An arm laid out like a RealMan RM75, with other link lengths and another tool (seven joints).
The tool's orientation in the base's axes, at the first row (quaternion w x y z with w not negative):
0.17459 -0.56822 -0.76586 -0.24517
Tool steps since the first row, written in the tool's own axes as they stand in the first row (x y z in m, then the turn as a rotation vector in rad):
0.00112 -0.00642 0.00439 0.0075 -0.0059 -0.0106
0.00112 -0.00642 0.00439 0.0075 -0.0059 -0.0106
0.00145 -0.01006 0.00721 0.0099 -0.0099 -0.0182
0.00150 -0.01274 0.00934 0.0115 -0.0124 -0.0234
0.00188 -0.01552 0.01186 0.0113 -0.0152 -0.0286
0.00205 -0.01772 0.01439 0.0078 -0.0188 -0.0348
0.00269 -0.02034 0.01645 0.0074 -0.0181 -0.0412
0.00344 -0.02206 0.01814 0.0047 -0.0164 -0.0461
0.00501 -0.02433 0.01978 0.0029 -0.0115 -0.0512
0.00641 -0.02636 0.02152 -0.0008 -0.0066 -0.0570
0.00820 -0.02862 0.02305 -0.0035 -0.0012 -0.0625
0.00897 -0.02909 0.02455 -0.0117 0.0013 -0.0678
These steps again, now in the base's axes. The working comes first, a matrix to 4 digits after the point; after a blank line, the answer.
The tool's axes in the first row as the columns of a matrix, in the base's axes (used below as rounded here):
-0.2933 0.9560 0.0112
0.7847 0.2340 0.5739
0.5460 0.1771 -0.8188

-0.00642 0.00190 -0.00412 -0.0080 -0.0016 0.0117
-0.00642 0.00190 -0.00412 -0.0080 -0.0016 0.0117
-0.00996 0.00292 -0.00689 -0.0126 -0.0050 0.0186
-0.01251 0.00356 -0.00908 -0.0155 -0.0073 0.0232
-0.01526 0.00465 -0.01143 -0.0182 -0.0111 0.0269
-0.01738 0.00572 -0.01380 -0.0207 -0.0183 0.0294
-0.02005 0.00679 -0.01560 -0.0199 -0.0221 0.0346
-0.02190 0.00795 -0.01688 -0.0176 -0.0266 0.0374
-0.02451 0.00959 -0.01777 -0.0124 -0.0298 0.0415
-0.02684 0.01121 -0.01879 -0.0067 -0.0349 0.0451
-0.02951 0.01297 -0.01946 -0.0008 -0.0389 0.0491
-0.03017 0.01432 -0.02036 0.0039 -0.0478 0.0494

